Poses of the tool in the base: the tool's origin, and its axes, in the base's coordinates. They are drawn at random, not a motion.
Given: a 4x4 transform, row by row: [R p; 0 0 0 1], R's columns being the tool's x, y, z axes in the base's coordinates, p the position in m. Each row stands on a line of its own.
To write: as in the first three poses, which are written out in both.
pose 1, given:
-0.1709 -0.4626 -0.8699 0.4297
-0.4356 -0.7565 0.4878 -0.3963
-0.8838 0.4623 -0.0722 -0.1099
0 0 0 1
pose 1, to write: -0.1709 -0.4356 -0.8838 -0.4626 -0.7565 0.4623 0.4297 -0.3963 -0.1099
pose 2, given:
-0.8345 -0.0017 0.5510 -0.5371
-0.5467 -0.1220 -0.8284 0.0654
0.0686 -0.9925 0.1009 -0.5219
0 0 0 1
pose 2, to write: -0.8345 -0.5467 0.0686 -0.0017 -0.1220 -0.9925 -0.5371 0.0654 -0.5219
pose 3, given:
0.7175 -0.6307 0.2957 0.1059
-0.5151 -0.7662 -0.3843 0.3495
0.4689 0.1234 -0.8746 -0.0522
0 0 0 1
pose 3, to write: 0.7175 -0.5151 0.4689 -0.6307 -0.7662 0.1234 0.1059 0.3495 -0.0522
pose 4, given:
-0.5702 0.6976 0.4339 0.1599
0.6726 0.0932 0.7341 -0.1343
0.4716 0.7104 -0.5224 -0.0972
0 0 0 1
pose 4, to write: -0.5702 0.6726 0.4716 0.6976 0.0932 0.7104 0.1599 -0.1343 -0.0972
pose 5, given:
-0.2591 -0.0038 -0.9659 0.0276
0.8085 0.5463 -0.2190 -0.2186
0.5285 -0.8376 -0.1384 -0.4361
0 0 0 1
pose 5, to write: -0.2591 0.8085 0.5285 -0.0038 0.5463 -0.8376 0.0276 -0.2186 -0.4361
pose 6, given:
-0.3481 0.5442 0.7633 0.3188
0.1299 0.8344 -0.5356 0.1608
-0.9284 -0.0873 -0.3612 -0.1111
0 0 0 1
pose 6, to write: -0.3481 0.1299 -0.9284 0.5442 0.8344 -0.0873 0.3188 0.1608 -0.1111
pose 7, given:
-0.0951 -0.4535 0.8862 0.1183
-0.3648 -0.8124 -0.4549 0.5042
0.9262 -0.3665 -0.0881 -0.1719
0 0 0 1
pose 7, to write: -0.0951 -0.3648 0.9262 -0.4535 -0.8124 -0.3665 0.1183 0.5042 -0.1719
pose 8, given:
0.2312 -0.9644 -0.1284 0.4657
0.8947 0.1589 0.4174 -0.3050
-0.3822 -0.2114 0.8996 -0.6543
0 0 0 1
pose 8, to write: 0.2312 0.8947 -0.3822 -0.9644 0.1589 -0.2114 0.4657 -0.3050 -0.6543
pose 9, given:
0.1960 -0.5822 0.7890 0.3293
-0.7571 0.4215 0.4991 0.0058
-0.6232 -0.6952 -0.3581 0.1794
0 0 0 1
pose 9, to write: 0.1960 -0.7571 -0.6232 -0.5822 0.4215 -0.6952 0.3293 0.0058 0.1794
